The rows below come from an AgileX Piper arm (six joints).
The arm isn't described. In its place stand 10 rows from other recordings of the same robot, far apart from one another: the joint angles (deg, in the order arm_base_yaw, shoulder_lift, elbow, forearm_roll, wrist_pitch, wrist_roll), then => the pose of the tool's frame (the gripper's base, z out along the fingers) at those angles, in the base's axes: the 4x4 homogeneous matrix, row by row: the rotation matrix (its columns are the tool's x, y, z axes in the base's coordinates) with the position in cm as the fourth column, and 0 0 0 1 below.
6.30 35.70 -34.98 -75.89 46.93 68.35 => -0.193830 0.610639 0.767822 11.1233; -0.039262 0.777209 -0.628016 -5.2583; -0.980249 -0.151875 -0.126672 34.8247; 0 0 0 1
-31.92 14.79 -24.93 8.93 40.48 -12.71 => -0.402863 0.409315 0.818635 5.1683; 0.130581 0.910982 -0.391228 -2.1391; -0.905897 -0.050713 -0.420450 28.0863; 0 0 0 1
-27.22 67.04 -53.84 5.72 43.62 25.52 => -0.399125 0.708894 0.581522 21.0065; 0.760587 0.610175 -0.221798 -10.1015; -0.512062 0.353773 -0.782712 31.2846; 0 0 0 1
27.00 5.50 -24.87 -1.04 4.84 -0.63 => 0.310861 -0.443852 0.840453 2.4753; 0.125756 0.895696 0.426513 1.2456; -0.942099 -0.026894 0.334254 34.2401; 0 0 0 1
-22.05 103.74 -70.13 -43.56 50.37 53.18 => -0.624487 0.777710 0.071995 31.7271; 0.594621 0.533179 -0.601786 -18.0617; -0.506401 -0.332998 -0.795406 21.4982; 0 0 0 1
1.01 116.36 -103.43 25.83 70.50 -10.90 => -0.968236 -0.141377 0.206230 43.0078; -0.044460 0.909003 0.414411 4.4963; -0.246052 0.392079 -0.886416 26.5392; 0 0 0 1
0.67 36.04 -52.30 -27.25 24.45 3.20 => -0.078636 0.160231 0.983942 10.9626; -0.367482 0.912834 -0.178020 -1.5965; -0.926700 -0.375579 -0.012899 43.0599; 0 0 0 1
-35.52 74.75 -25.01 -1.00 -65.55 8.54 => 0.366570 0.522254 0.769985 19.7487; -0.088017 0.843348 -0.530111 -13.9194; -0.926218 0.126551 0.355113 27.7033; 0 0 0 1
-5.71 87.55 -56.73 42.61 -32.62 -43.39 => -0.055043 0.452534 0.890047 34.1491; -0.086166 0.885920 -0.455764 -6.7521; -0.994759 -0.101779 -0.009770 31.6467; 0 0 0 1
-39.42 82.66 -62.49 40.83 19.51 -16.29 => -0.173658 0.587554 0.790331 26.5035; 0.633735 0.680954 -0.366990 -19.2136; -0.753805 0.437130 -0.490606 31.8961; 0 0 0 1
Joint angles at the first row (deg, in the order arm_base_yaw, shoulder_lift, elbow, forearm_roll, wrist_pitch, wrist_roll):
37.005 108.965 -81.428 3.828 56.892 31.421
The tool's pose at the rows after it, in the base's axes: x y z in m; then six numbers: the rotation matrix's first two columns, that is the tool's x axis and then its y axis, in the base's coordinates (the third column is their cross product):
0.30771 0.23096 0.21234 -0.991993 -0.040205 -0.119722 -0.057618 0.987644 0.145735
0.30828 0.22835 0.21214 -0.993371 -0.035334 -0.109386 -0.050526 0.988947 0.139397
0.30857 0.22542 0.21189 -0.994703 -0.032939 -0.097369 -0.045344 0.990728 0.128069
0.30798 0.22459 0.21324 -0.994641 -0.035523 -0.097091 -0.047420 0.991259 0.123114
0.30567 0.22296 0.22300 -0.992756 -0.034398 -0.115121 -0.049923 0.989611 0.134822
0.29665 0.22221 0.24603 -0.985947 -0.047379 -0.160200 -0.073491 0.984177 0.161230
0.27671 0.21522 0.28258 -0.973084 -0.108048 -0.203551 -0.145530 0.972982 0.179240
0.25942 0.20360 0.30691 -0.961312 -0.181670 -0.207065 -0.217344 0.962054 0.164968
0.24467 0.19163 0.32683 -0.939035 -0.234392 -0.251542 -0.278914 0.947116 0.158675
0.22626 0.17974 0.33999 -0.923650 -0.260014 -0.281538 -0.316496 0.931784 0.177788
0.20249 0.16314 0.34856 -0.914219 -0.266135 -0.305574 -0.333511 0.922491 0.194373
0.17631 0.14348 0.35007 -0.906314 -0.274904 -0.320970 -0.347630 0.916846 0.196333
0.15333 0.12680 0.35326 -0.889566 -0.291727 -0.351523 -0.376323 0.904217 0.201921
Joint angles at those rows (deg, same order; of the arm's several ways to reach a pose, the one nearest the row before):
36.131 108.965 -81.429 3.828 57.128 31.515
35.760 108.966 -81.428 3.828 57.833 31.514
35.413 108.964 -81.426 3.618 58.779 31.514
35.413 108.745 -81.428 3.359 59.171 31.514
35.412 107.264 -81.427 3.359 59.405 31.513
36.141 103.717 -81.428 3.273 59.915 31.306
37.055 97.709 -81.429 3.539 63.337 28.469
37.178 93.274 -81.429 3.701 68.222 24.535
37.177 88.764 -80.475 3.248 69.697 21.282
37.178 83.865 -77.933 4.346 70.085 19.119
37.179 77.689 -73.666 5.099 70.338 18.256
37.178 70.914 -68.183 5.193 70.761 17.544
37.177 64.779 -64.264 5.579 71.206 16.040

